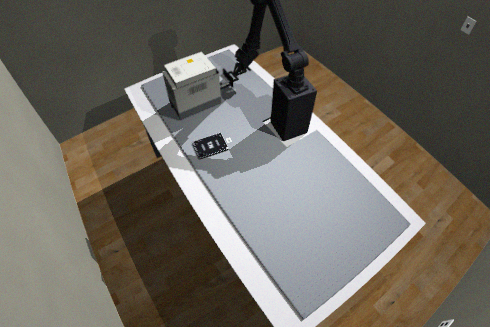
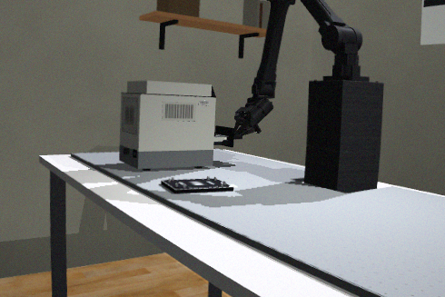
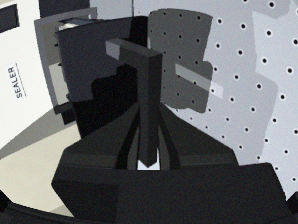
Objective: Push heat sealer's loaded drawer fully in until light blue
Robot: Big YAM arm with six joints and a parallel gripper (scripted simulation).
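The sealing frame lies 12 cm ahead of my hand.
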